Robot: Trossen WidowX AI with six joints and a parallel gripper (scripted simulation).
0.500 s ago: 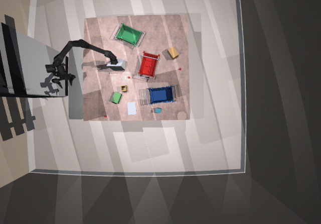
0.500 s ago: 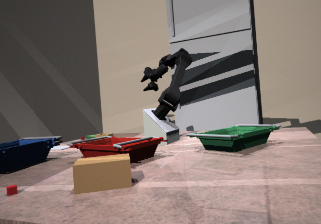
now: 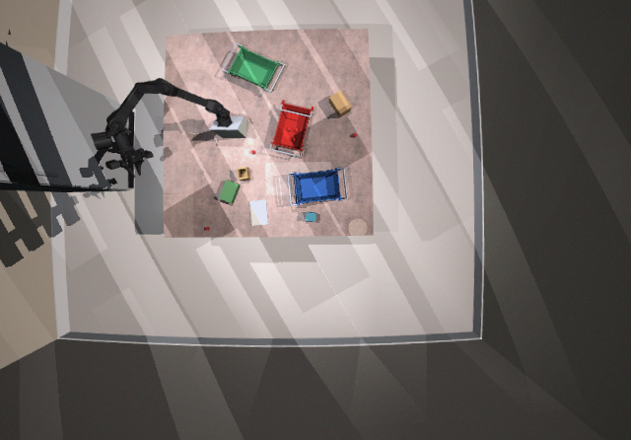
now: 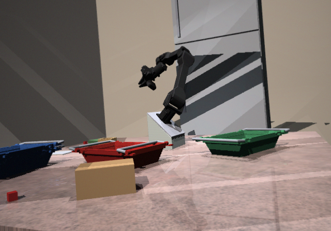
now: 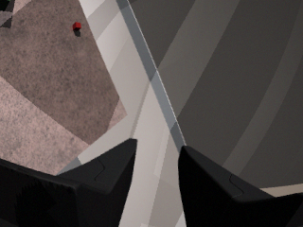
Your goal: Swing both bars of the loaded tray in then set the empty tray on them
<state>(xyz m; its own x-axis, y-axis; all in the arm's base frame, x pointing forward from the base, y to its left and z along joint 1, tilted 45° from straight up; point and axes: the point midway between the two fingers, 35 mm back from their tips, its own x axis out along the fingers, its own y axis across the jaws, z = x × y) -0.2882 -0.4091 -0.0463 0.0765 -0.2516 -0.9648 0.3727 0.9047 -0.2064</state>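
My gripper tip is 74 cm to the right of the green tray, 40 cm short of it and 29 cm above it. Also, from my gripper tip: white card 53 cm ahead, 33 cm below, 12 cm to the right; then green block 35 cm ahead, 31 cm below, 2 cm to the right; then small tan box 42 cm ahead, 32 cm below, 10 cm to the left.
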